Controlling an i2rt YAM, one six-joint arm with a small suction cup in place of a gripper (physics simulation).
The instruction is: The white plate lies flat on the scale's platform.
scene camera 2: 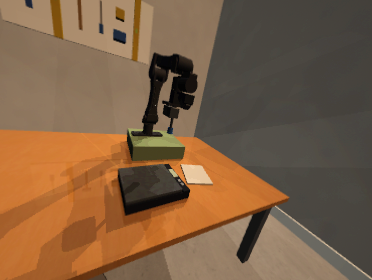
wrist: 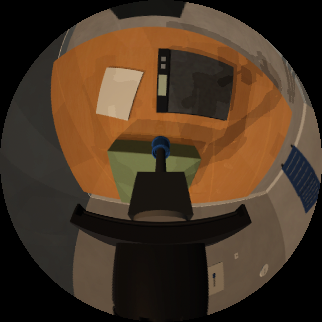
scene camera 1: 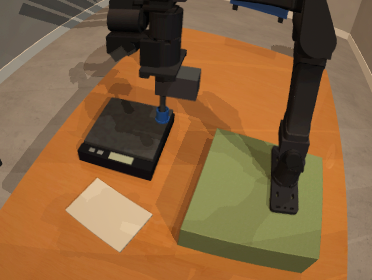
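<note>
Suction cup (scene camera 1: 161,117), also visible in the wrist view (wrist: 160,139): holds nothing. The cup hangs above a black scale (scene camera 1: 126,138), 24 cm from the middle of the scale, which is visible too in scene camera 2 (scene camera 2: 143,187) and in the wrist view (wrist: 187,82). A white plate (scene camera 1: 109,215) rests on the table; the wrist view shows the plate as well (wrist: 118,87).
</note>
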